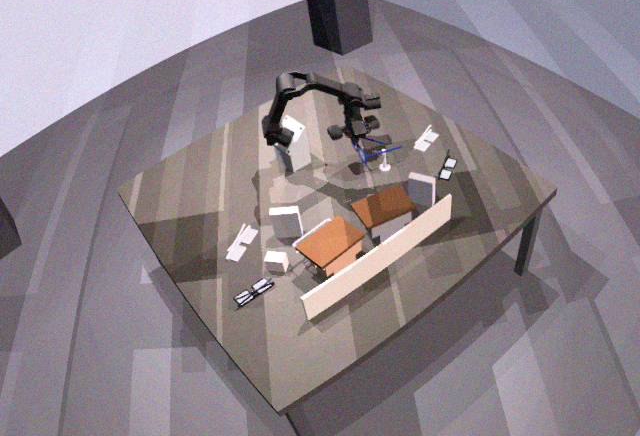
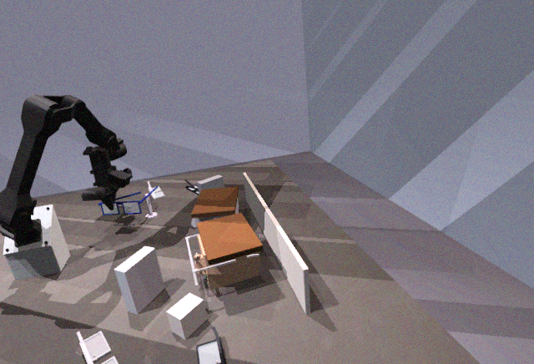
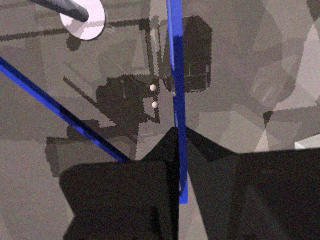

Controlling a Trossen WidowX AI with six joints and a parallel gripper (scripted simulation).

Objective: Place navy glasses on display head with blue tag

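Now: gripper tip 110 mm short of the white peg stand, 40 mm to the right of it and 40 mm above it. Also, from my gripper tip: peach display head: 400 mm to the right, 290 mm ahead, 10 mm below; then long white panel: 440 mm ahead, 300 mm to the right, 10 mm below.
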